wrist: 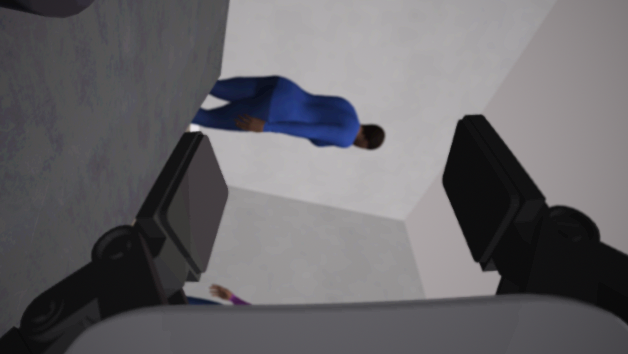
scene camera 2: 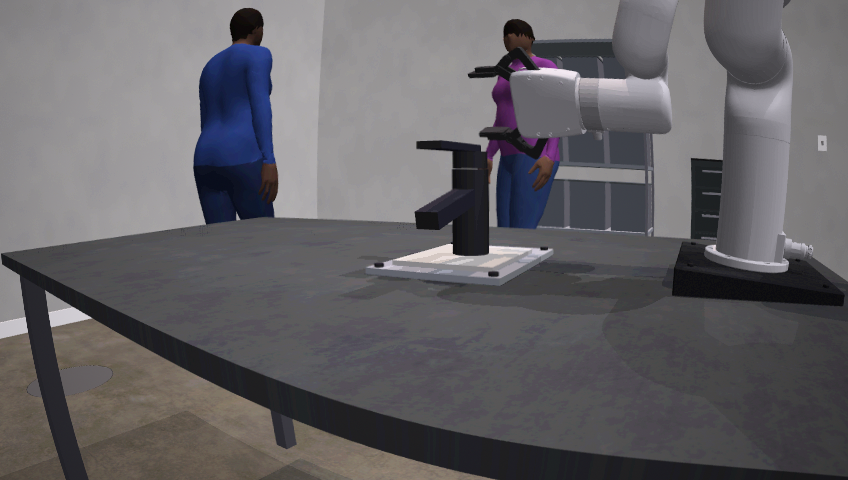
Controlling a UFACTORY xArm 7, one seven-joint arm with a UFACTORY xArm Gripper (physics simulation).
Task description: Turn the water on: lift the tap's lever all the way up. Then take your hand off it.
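Places are measured from the arm's base along level axes (x ahead, y left, z up), in centimetres.
Pixels of known places: gripper, fingertip midpoint: (wrist: 332, 155) (scene camera 2: 477, 102); arm's base, link origin: (scene camera 2: 745, 262).
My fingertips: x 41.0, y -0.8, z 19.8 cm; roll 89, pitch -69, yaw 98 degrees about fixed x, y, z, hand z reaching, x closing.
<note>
For each thing: its middle in the pictures, then the offset to it from my fingertips. "pt": a spot on its surface instead. Level surfaces: height alone.
- black tap, surface spot: (scene camera 2: 471, 208) pt dx -3.2, dy +7.4, dz -14.8 cm
- pale base plate, surface spot: (scene camera 2: 380, 271) pt dx +2.7, dy +18.2, dz -21.7 cm
- angled spout, body centre: (scene camera 2: 447, 207) dx -2.9, dy +12.3, dz -14.4 cm
- dark table, surface height: dz -22.2 cm
The black tap (scene camera 2: 471, 208) stands upright on a pale base plate (scene camera 2: 380, 271) in the scene view. Its flat lever (scene camera 2: 443, 144) sits on top, close to level, pointing left above the angled spout (scene camera 2: 437, 215). My gripper (scene camera 2: 476, 103) (wrist: 332, 155) is open and empty, its fingers one above the other and pointing left. In the scene view the lower finger appears a little above and to the right of the lever, with a gap between them. In the wrist view a dark shape shows at the top left corner; I cannot tell which part it is.
The tap's plate lies on the dark table (scene camera 2: 297, 309), left of the arm's black base (scene camera 2: 743, 289). A person in blue (scene camera 2: 235, 113) (wrist: 310, 112) and a person in purple (scene camera 2: 505, 110) stand behind the table. A grey shelf unit (scene camera 2: 649, 196) stands at the back.
</note>
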